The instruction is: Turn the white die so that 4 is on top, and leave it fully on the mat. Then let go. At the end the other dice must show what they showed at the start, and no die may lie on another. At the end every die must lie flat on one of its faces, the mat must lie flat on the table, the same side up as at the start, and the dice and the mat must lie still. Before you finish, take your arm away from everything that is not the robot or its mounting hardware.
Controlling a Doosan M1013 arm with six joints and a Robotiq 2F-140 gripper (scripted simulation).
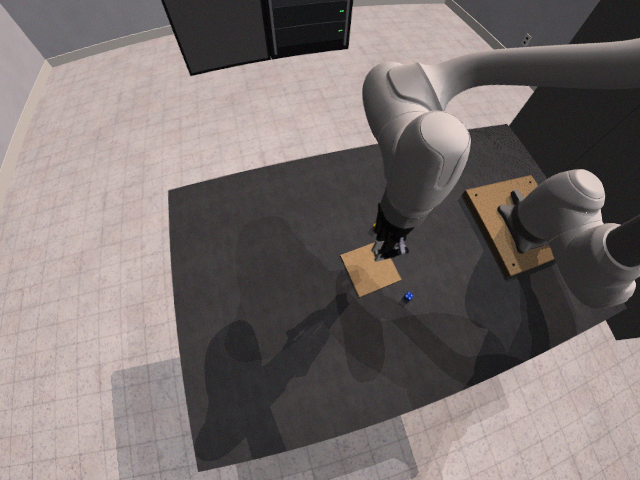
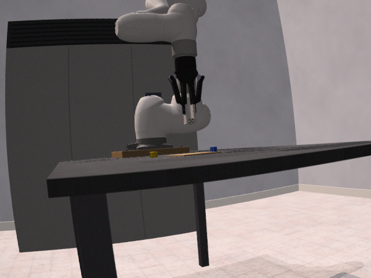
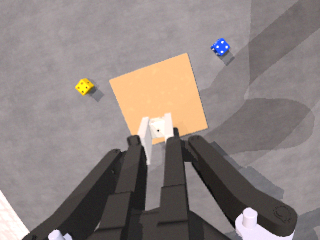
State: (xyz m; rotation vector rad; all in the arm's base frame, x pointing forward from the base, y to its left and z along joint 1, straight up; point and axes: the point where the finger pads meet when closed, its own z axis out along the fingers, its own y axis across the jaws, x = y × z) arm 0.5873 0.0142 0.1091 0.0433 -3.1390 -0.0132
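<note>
Right now my hand is 2 cm above the white die. Round my hand: blue die 13 cm below, 11 cm to the left, 8 cm behind; tan mat 14 cm below; yellow die 13 cm below, 12 cm to the right, 6 cm behind.
</note>
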